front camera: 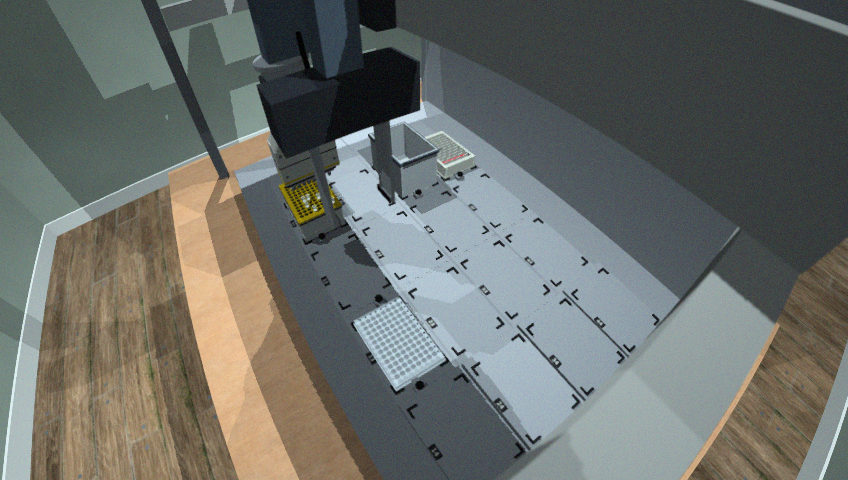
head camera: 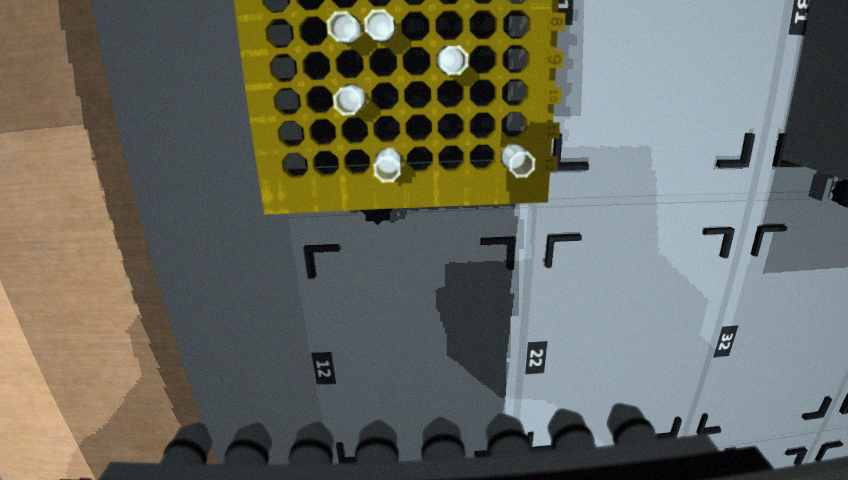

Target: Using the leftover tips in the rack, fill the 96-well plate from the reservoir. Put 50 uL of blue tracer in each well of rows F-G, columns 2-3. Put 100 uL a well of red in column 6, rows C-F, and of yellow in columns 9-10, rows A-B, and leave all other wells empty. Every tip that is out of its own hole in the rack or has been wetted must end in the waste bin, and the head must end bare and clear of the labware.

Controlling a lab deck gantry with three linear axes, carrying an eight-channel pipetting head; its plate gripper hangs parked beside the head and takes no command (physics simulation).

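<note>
The yellow tip rack (front camera: 298, 215) (head camera: 380, 199) holds several white tips. In the head view, two stand side by side in row 8 (head camera: 361, 26), one in row 9 (head camera: 452, 60), one in row 10 (head camera: 348, 99) and two in row 12, at mid-row (head camera: 387, 165) and in the right end hole (head camera: 520, 161). The head (front camera: 304, 161) hangs by the rack's back part; its eight nozzles (head camera: 410, 441) are bare. The 96-well plate (front camera: 399, 343) shows no colour. The reservoir (front camera: 457, 165) shows a red strip. The parked gripper (front camera: 362, 208) is open, its paddles apart and empty.
The grey waste bin (front camera: 418, 177) (head camera: 827, 77) stands between rack and reservoir; its inside floor is hidden. The gripper's paddles hang low between rack and bin. Black clamp knobs (front camera: 378, 297) (front camera: 419, 385) sit at the plate's ends, and another knob (front camera: 321, 236) is by the rack.
</note>
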